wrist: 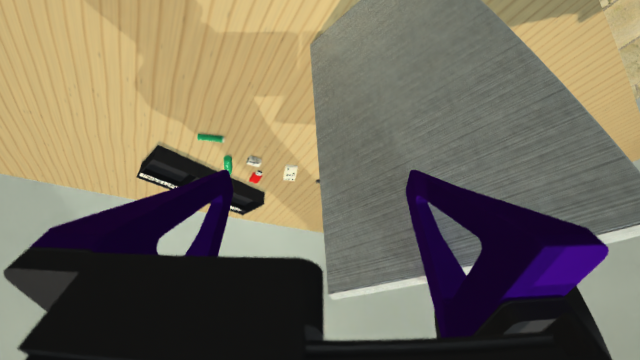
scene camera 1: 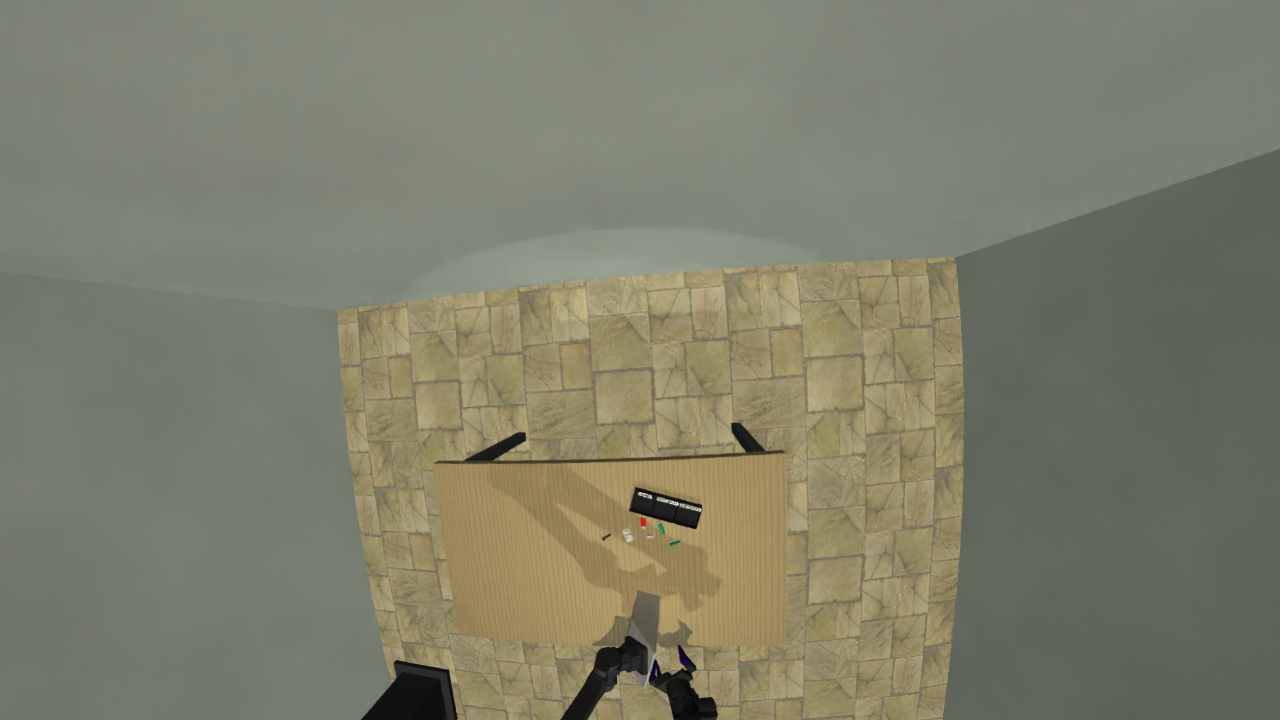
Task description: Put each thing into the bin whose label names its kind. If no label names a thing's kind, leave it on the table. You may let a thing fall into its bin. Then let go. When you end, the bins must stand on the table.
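Frame: origin at the arm's base, x back, y down, z right, level; metres.
Where they show: gripper, fingertip midpoint: (wrist: 319, 180) (scene camera 1: 667, 652); arm's base, origin of the base link: (scene camera 1: 637, 654).
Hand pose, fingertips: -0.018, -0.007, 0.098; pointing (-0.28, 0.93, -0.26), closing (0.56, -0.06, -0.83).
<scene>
Things, the pixels of their top centre, and the offset from my fingertips, as dx, dy, dz. Level surfaces: height alone.
- red piece, middle of its top: (wrist: 256, 178) (scene camera 1: 643, 524) -0.349, +0.227, -0.088
- small grey-white piece, middle of its top: (wrist: 253, 163) (scene camera 1: 650, 537) -0.298, +0.223, -0.063
- whitish dotted block, middle of its top: (wrist: 290, 174) (scene camera 1: 628, 535) -0.302, +0.227, -0.146
- thin dark piece, middle of its top: (wrist: 324, 184) (scene camera 1: 606, 537) -0.294, +0.221, -0.228
- wooden table, its level: dy +0.235
A row of three joined black bins (scene camera 1: 653, 511) (wrist: 176, 158) stands on the table; its white labels are too small to read. Near it lie a red piece (scene camera 1: 642, 522) (wrist: 256, 177), a green cylinder (scene camera 1: 661, 529) (wrist: 228, 163), another green cylinder (scene camera 1: 674, 542) (wrist: 210, 138), a small grey-white piece (scene camera 1: 649, 536) (wrist: 254, 161), a whitish dotted block (scene camera 1: 627, 535) (wrist: 290, 173) and a thin dark piece (scene camera 1: 605, 537) (wrist: 318, 181), partly hidden by the slab in the wrist view. My gripper (scene camera 1: 668, 656) (wrist: 319, 180) is open and empty, beyond the table's front edge, far from these things.
A grey slab (scene camera 1: 645, 612) (wrist: 425, 125) reaches over the front edge of the wooden table (scene camera 1: 510, 573) (wrist: 60, 90), beside my gripper. Dark arm links (scene camera 1: 608, 667) stand next to the slab. Shadows of the arm cross the table top.
</scene>
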